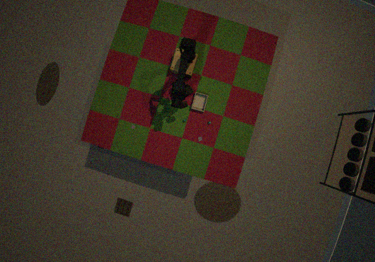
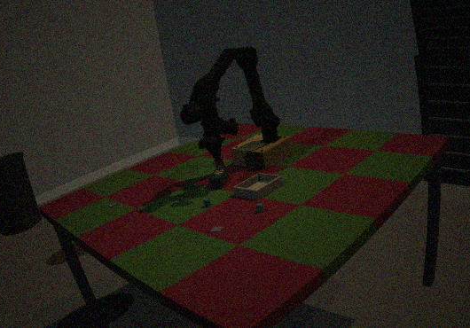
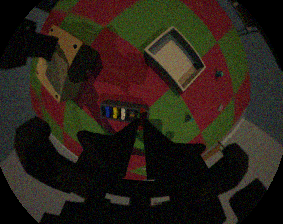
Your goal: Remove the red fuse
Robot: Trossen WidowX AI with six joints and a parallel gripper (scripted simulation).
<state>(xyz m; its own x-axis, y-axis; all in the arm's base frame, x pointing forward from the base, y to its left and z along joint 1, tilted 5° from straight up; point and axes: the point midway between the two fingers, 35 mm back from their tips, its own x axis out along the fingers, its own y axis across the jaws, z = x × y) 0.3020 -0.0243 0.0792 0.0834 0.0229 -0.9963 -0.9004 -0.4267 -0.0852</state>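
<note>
Right now my gripper tip is 150 mm to the right of the tray and 90 mm above it. From my gripper tip the other things lie so: red fuse 10 mm below.
</note>
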